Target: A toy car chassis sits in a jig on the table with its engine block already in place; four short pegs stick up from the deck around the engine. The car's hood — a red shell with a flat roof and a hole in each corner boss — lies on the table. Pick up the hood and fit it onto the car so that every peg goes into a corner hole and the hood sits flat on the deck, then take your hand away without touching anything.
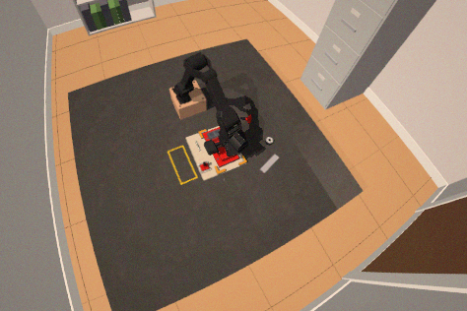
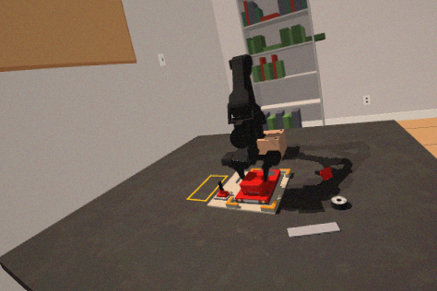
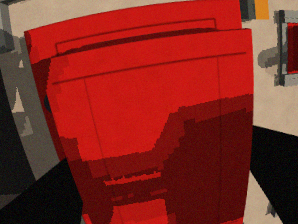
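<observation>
My gripper tip is now 1 cm to the right of the grey engine block and 2 cm above it. Also, from my gripper tip: red hood (1 cm above).
</observation>
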